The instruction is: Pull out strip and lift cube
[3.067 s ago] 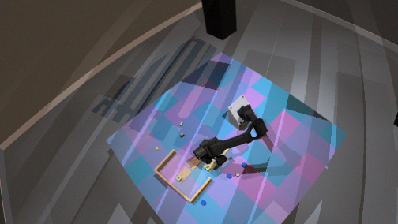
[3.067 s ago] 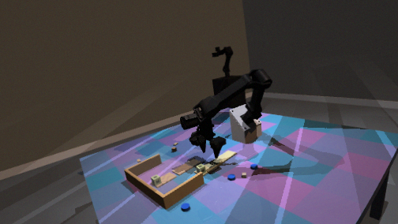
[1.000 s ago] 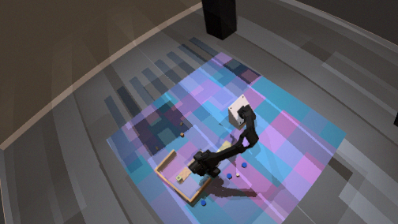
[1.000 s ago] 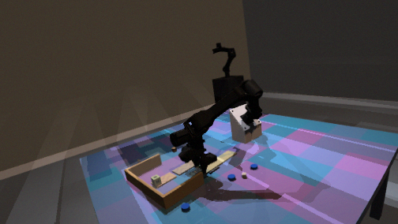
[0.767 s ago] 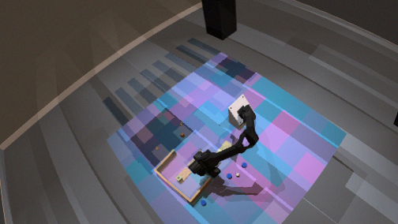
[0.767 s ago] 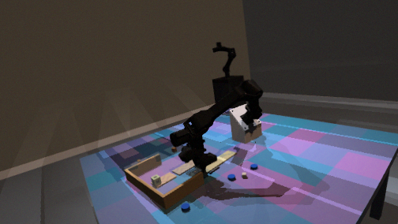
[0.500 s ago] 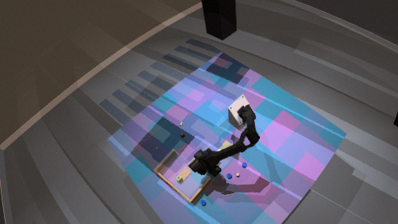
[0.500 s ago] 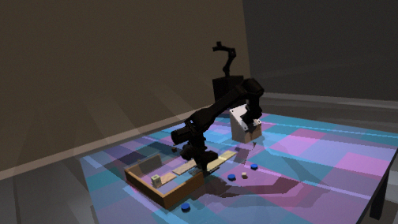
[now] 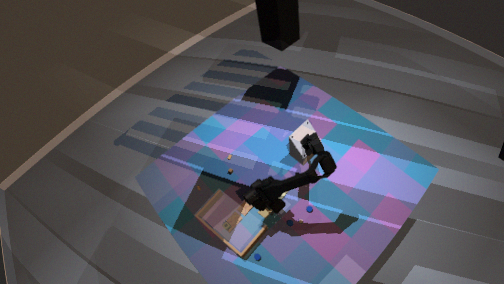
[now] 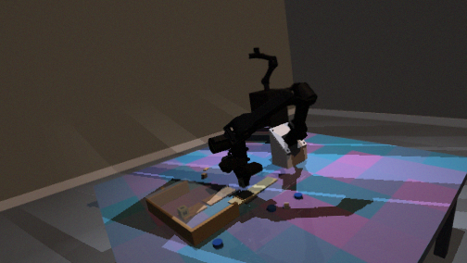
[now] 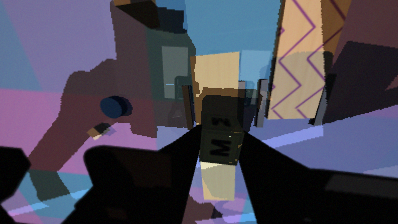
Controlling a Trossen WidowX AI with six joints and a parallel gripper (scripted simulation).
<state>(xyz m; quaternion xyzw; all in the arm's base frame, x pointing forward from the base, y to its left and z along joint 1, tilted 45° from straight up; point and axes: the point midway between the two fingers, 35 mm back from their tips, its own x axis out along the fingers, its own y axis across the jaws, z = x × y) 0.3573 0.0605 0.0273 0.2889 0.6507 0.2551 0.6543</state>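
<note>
The strip is 50 mm below my gripper tip, 50 mm behind it and 10 mm to the right of it. From my gripper tip the other things lie so: cream cube 170 mm to the left, 50 mm below, 40 mm behind.
</note>
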